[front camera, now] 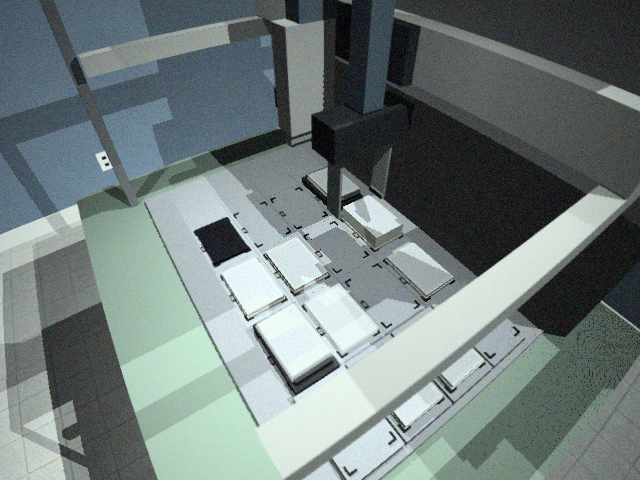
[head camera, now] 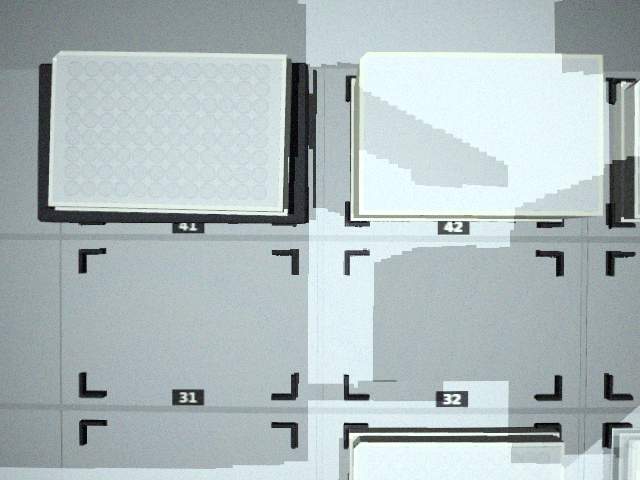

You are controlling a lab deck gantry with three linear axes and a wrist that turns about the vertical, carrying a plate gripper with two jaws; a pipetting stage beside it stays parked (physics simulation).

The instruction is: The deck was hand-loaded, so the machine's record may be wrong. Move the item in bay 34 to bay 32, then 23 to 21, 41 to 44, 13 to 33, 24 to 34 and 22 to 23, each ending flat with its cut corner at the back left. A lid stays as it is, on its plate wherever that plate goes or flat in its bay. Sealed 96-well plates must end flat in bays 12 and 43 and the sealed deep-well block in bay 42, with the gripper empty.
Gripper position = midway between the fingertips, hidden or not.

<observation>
In view: my gripper [front camera: 356,203] and a black item [front camera: 221,240].
The head camera view misses the black item: it is out of frame.
</observation>
